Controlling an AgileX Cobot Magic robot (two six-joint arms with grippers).
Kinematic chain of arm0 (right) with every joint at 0, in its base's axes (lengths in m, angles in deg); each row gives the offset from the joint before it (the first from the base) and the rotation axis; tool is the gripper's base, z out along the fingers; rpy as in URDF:
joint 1: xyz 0 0 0.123 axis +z
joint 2: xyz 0 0 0 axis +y
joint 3: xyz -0.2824 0 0.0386 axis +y
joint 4: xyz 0.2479 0 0.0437 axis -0.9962 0 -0.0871
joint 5: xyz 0 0 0 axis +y
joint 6: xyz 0.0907 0 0.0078 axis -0.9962 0 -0.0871
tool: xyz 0 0 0 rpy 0 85 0
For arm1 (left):
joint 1: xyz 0 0 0.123 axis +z
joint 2: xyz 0 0 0 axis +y
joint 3: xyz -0.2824 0 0.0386 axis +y
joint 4: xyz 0.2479 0 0.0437 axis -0.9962 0 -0.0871
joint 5: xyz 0 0 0 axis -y
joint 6: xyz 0.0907 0 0.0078 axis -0.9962 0 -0.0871
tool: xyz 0 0 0 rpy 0 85 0
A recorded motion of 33 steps. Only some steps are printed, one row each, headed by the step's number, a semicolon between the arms.
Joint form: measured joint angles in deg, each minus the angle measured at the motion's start. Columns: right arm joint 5, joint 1, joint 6, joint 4, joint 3, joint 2; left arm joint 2, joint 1, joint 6, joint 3, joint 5, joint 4.
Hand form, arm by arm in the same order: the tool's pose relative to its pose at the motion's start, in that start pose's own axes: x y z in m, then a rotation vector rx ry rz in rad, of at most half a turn. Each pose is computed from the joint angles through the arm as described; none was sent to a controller.
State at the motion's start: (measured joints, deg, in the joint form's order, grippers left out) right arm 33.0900 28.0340 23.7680 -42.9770 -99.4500 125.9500; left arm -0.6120 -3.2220 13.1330 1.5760 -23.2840 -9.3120
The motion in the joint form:
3: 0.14 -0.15 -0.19 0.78 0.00 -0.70; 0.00 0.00 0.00 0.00 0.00 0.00
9: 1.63 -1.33 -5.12 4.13 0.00 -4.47; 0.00 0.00 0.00 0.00 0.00 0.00
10: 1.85 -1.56 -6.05 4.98 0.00 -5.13; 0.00 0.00 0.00 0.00 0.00 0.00
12: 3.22 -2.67 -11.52 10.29 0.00 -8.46; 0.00 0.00 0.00 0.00 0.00 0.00
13: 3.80 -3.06 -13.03 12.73 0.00 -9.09; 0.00 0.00 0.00 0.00 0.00 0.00
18: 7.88 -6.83 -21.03 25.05 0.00 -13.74; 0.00 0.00 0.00 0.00 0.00 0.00
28: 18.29 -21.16 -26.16 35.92 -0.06 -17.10; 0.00 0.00 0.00 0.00 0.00 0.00
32: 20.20 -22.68 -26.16 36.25 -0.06 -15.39; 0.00 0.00 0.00 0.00 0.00 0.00
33: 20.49 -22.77 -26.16 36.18 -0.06 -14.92; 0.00 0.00 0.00 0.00 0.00 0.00
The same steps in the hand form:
3: -0.0028 0.0010 -0.0051 0.0047 -0.0069 -0.0108; 0.0000 0.0000 0.0000 0.0000 0.0000 0.0000
9: -0.0167 0.0043 -0.0342 0.0230 -0.0392 0.0167; 0.0000 0.0000 0.0000 0.0000 0.0000 0.0000
10: -0.0189 0.0045 -0.0395 0.0295 -0.0450 0.0194; 0.0000 0.0000 0.0000 0.0000 0.0000 0.0000
12: -0.0287 0.0047 -0.0662 0.0733 -0.0686 0.0334; 0.0000 0.0000 0.0000 0.0000 0.0000 0.0000
13: -0.0299 0.0022 -0.0720 0.0980 -0.0658 0.0277; 0.0000 0.0000 0.0000 0.0000 0.0000 0.0000
18: -0.0403 -0.0183 -0.1185 0.2485 -0.0757 0.0297; 0.0000 0.0000 0.0000 0.0000 0.0000 0.0000
28: -0.0366 -0.1095 -0.2000 0.5178 -0.0197 0.1914; 0.0000 0.0000 0.0000 0.0000 0.0000 0.0000
32: -0.0294 -0.1263 -0.1956 0.5351 0.0344 0.2281; 0.0000 0.0000 0.0000 0.0000 0.0000 0.0000
33: -0.0279 -0.1288 -0.1929 0.5347 0.0464 0.2344; 0.0000 0.0000 0.0000 0.0000 0.0000 0.0000

